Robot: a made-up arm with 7 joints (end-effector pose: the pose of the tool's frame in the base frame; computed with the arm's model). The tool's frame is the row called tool. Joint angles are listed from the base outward.
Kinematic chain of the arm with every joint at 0, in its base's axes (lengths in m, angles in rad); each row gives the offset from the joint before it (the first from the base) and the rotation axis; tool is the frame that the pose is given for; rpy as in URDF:
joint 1: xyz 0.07 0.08 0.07 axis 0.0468 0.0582 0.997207
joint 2: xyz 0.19 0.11 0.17 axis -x
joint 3: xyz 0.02 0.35 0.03 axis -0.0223 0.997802 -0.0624
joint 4: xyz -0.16 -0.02 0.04 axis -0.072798 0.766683 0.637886
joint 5: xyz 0 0.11 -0.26 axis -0.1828 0.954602 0.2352
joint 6: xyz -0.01 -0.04 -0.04 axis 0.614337 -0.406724 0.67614
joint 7: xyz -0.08 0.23 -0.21 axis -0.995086 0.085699 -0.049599
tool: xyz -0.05 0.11 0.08 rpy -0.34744 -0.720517 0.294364
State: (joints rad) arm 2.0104 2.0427 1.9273 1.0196 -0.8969 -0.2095 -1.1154
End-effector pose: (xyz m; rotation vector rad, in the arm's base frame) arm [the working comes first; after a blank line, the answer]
Working (the frame after each row of the table, in the pose's form):
after joint 1: 0.0700 0.0800 0.0700 0.0941 0.1170 2.0048
after joint 2: -0.0888 0.2128 0.2550 -1.1507 -1.8255 1.2697
after joint 3: -0.0171 0.2735 -0.0840 -1.3350 -0.3680 -0.2428
after joint 4: -0.1764 0.3020 -0.1217 -1.2577 0.7294 -0.2096
after joint 5: -0.3598 0.1327 -0.2536 -1.1233 -0.1550 0.1041
after joint 6: -0.3624 0.0783 -0.2352 -1.2392 -0.1665 -0.0809
after joint 7: -0.3890 -0.0479 -0.5297 -0.1388 -0.2159 0.1133

-0.4658 0.0640 -0.4790 -0.3337 -0.9729 0.2934
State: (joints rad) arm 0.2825 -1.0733 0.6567 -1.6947 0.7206 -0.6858 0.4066
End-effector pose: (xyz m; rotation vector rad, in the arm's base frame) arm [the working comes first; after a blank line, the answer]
Working (the frame after each row of the table, in the pose's form):
after joint 1: 0.0700 0.0800 0.0700 0.0132 0.0164 0.2817
after joint 2: 0.2250 0.2367 0.2389 1.0791 0.1662 0.2455
after joint 3: 0.2109 0.3739 0.5626 0.9483 0.7701 0.5579
after joint 4: 0.1463 0.2292 0.6126 0.6626 0.0222 -1.0107
after joint 5: 0.3055 0.4041 0.4584 0.8483 0.6194 -0.5756
after joint 6: 0.2609 0.4175 0.4249 0.3837 1.1635 -0.7146
after joint 7: 0.2556 0.7383 0.4027 0.0443 1.3120 -0.4748

0.3597 0.8296 0.4454 -0.2033 0.6052 -0.1741
